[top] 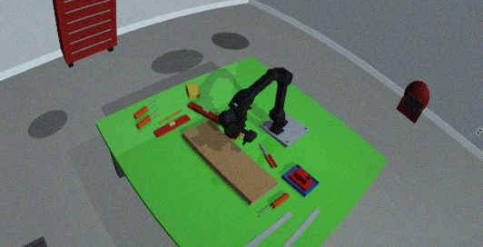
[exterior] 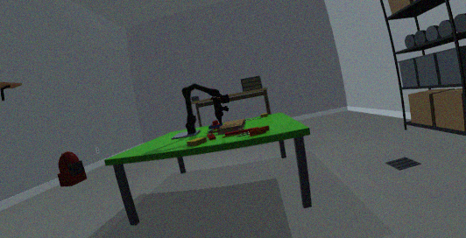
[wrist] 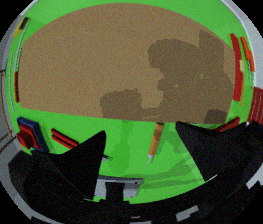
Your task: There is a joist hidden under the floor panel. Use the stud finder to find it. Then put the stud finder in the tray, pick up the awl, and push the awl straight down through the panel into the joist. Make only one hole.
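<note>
Right now the awl is 9 cm behind my gripper tip, 5 cm to the right of it and 5 cm below it. Round my gripper tip: stud finder 38 cm to the left, 13 cm behind, 1 cm below; then blue tray 36 cm to the left, 13 cm behind, 5 cm below.
</note>
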